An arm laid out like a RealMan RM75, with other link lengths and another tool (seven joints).
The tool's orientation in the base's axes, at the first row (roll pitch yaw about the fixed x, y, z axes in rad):
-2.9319 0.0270 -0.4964
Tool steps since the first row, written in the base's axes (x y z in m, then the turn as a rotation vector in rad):
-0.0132 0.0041 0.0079 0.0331 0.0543 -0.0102
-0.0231 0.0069 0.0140 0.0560 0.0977 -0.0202
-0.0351 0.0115 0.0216 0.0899 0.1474 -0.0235
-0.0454 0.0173 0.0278 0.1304 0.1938 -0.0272
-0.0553 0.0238 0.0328 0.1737 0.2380 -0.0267
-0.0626 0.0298 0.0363 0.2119 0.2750 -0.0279
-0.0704 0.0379 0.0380 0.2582 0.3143 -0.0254
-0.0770 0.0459 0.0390 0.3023 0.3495 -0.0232
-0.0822 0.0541 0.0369 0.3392 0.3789 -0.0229
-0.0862 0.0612 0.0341 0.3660 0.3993 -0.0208
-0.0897 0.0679 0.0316 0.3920 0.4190 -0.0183
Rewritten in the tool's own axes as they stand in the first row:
-0.0138 0.0011 -0.0079 0.0035 -0.0600 0.0231
-0.0240 0.0020 -0.0141 0.0033 -0.1059 0.0431
-0.0369 0.0022 -0.0215 0.0095 -0.1638 0.0586
-0.0489 0.0008 -0.0272 0.0231 -0.2219 0.0744
-0.0608 -0.0012 -0.0316 0.0401 -0.2803 0.0858
-0.0702 -0.0036 -0.0344 0.0561 -0.3297 0.0972
-0.0810 -0.0073 -0.0351 0.0780 -0.3857 0.1059
-0.0906 -0.0112 -0.0350 0.0999 -0.4371 0.1140
-0.0990 -0.0154 -0.0317 0.1184 -0.4798 0.1223
-0.1058 -0.0190 -0.0279 0.1322 -0.5103 0.1262
-0.1120 -0.0226 -0.0244 0.1456 -0.5400 0.1296

